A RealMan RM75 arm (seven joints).
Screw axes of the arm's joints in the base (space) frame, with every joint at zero. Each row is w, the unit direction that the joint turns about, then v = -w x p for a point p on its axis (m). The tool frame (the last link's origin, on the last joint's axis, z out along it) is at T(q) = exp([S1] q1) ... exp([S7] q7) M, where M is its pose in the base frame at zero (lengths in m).
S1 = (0, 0, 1, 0.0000, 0.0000, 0.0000)
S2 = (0, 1, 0, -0.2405, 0.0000, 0.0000)
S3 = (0, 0, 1, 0.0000, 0.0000, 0.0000)
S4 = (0, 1, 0, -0.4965, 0.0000, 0.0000)
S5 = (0, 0, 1, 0.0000, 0.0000, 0.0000)
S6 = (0, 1, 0, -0.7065, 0.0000, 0.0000)
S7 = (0, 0, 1, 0.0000, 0.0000, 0.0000)
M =
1 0 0 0.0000
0 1 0 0.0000
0 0 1 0.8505
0 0 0 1
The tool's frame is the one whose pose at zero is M.
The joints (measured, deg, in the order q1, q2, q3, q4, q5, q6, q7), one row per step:
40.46, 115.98, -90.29, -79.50, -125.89, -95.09, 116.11
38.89, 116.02, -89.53, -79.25, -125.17, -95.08, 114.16
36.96, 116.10, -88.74, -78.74, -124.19, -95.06, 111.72
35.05, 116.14, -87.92, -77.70, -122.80, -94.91, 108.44
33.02, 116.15, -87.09, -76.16, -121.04, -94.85, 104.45
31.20, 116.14, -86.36, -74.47, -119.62, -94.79, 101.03
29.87, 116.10, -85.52, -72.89, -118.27, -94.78, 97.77
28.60, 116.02, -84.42, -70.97, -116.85, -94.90, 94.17
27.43, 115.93, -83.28, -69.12, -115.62, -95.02, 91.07
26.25, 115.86, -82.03, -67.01, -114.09, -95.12, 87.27
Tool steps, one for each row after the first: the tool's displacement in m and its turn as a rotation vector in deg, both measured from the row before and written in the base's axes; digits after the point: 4 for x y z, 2 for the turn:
0.0078, -0.0020, 0.0013, -0.39, 1.14, -0.29
0.0099, -0.0032, 0.0007, -0.62, 1.41, -0.42
0.0106, -0.0034, 0.0001, -0.86, 1.81, -0.06
0.0121, -0.0046, -0.0004, -1.16, 2.16, 0.05
0.0121, -0.0045, -0.0006, -0.88, 1.80, -0.37
0.0093, -0.0032, 0.0001, -0.57, 1.82, 0.02
0.0100, -0.0031, 0.0006, -0.47, 2.02, 0.00
0.0097, -0.0029, 0.0010, -0.18, 1.85, -0.33
0.0096, -0.0033, 0.0008, -0.03, 2.35, 0.07

